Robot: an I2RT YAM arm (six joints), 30 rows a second.
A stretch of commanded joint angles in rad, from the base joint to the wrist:
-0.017 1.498 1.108 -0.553 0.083 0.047
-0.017 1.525 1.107 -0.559 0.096 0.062
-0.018 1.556 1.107 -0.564 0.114 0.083
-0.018 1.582 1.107 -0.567 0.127 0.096
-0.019 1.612 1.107 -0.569 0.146 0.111
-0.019 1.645 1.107 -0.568 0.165 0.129
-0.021 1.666 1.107 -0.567 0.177 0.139
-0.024 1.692 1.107 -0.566 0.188 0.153
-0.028 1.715 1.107 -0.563 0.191 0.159
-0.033 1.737 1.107 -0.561 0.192 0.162
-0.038 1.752 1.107 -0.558 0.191 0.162
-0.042 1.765 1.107 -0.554 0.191 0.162
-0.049 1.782 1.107 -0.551 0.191 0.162
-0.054 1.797 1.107 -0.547 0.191 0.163
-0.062 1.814 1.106 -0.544 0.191 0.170
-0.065 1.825 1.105 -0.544 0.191 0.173
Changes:
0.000 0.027 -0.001 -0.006 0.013 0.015
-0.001 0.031 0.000 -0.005 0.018 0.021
0.000 0.026 0.000 -0.003 0.013 0.013
-0.001 0.030 0.000 -0.002 0.019 0.015
0.000 0.033 0.000 0.001 0.019 0.018
-0.002 0.021 0.000 0.001 0.012 0.010
-0.003 0.026 0.000 0.001 0.011 0.014
-0.004 0.023 0.000 0.003 0.003 0.006
-0.005 0.022 0.000 0.002 0.001 0.003
-0.005 0.015 0.000 0.003 -0.001 0.000
-0.004 0.013 0.000 0.004 0.000 0.000
-0.007 0.017 0.000 0.003 0.000 0.000
-0.005 0.015 0.000 0.004 0.000 0.001
-0.008 0.017 -0.001 0.003 0.000 0.007
-0.003 0.011 -0.001 0.000 0.000 0.003

